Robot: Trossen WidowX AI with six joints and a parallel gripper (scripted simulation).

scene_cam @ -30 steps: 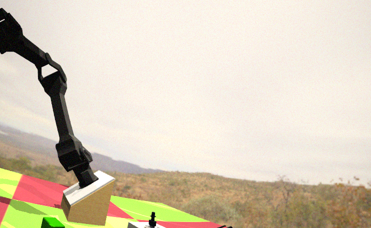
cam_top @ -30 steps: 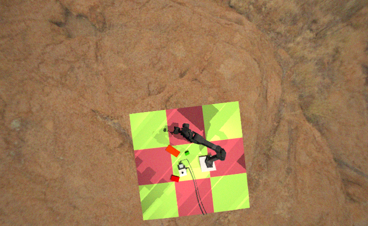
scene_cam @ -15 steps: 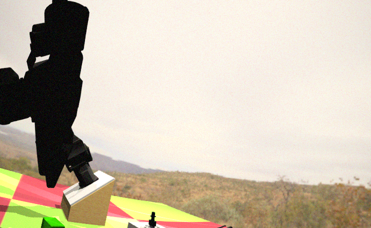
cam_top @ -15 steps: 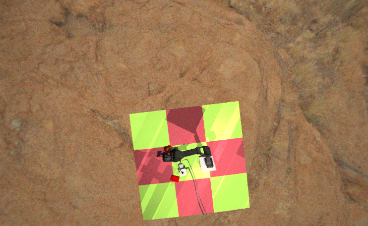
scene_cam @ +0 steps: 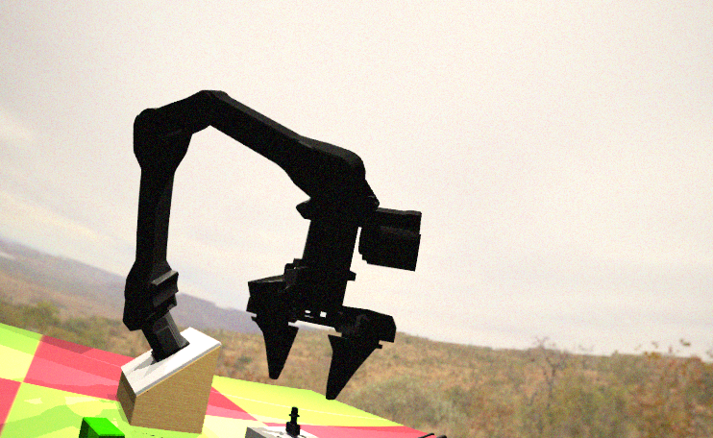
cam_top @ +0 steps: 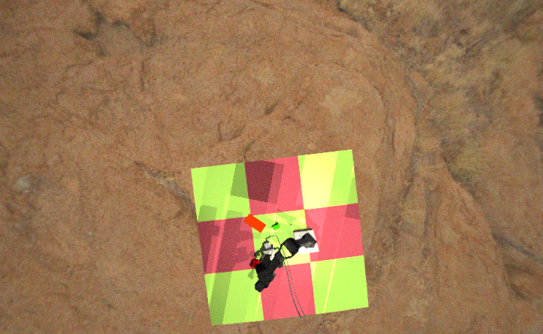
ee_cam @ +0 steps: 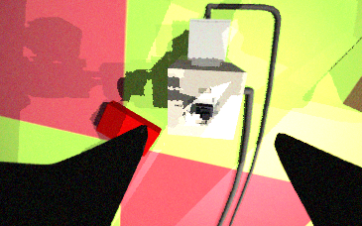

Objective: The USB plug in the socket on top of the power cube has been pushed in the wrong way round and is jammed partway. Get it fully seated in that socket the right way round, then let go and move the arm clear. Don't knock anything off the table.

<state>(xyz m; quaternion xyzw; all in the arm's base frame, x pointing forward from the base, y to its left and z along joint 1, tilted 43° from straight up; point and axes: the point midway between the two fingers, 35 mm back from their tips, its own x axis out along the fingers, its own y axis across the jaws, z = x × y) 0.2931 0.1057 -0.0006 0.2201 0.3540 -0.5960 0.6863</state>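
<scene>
Right now my gripper tip is 4 cm above the black USB plug. From my gripper tip the other things lie so: orange block 10 cm ahead, 22 cm to the right, 13 cm below; then small green cube 6 cm behind, 19 cm to the right, 11 cm below; then red block 10 cm ahead, 11 cm to the left, 12 cm below.
</scene>
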